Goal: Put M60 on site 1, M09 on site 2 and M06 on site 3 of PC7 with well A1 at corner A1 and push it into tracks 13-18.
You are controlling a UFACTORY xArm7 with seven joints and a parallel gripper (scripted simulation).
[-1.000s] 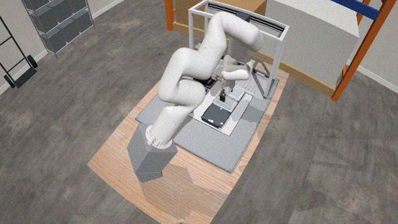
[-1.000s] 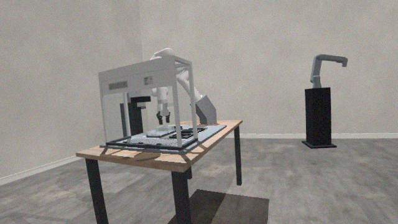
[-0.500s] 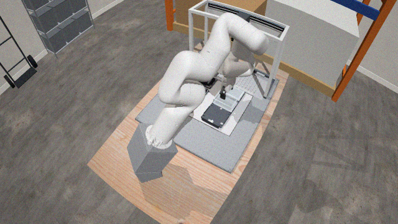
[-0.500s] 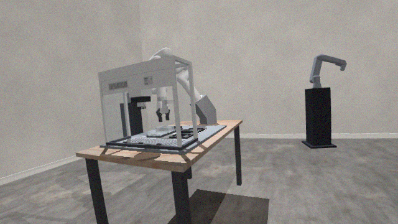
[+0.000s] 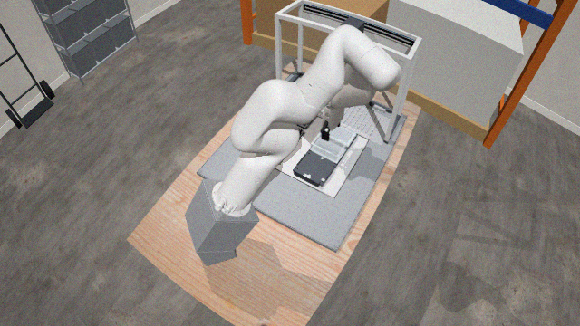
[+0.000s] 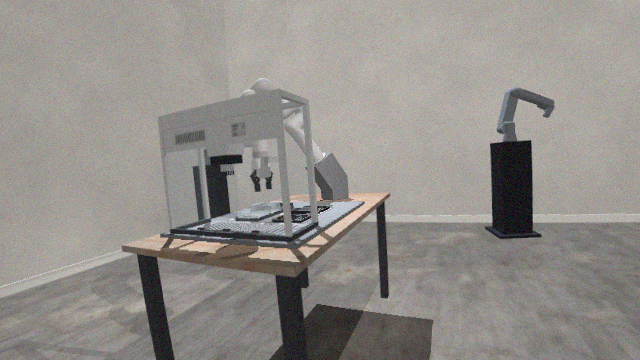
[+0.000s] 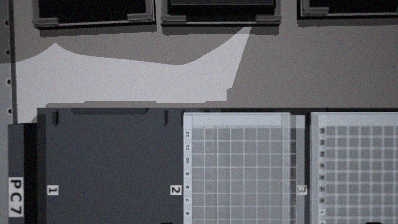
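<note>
Now: the deep-well block M09 200 mm to the left of my hand, 110 mm below it and 40 mm ahead of it. The rest, counted from my hand: dark plate carrier PC7: 120 mm below, 10 mm behind; clear plate: 110 mm below, 100 mm ahead, 20 mm to the right; 96-well plate M06: 100 mm below.
</note>
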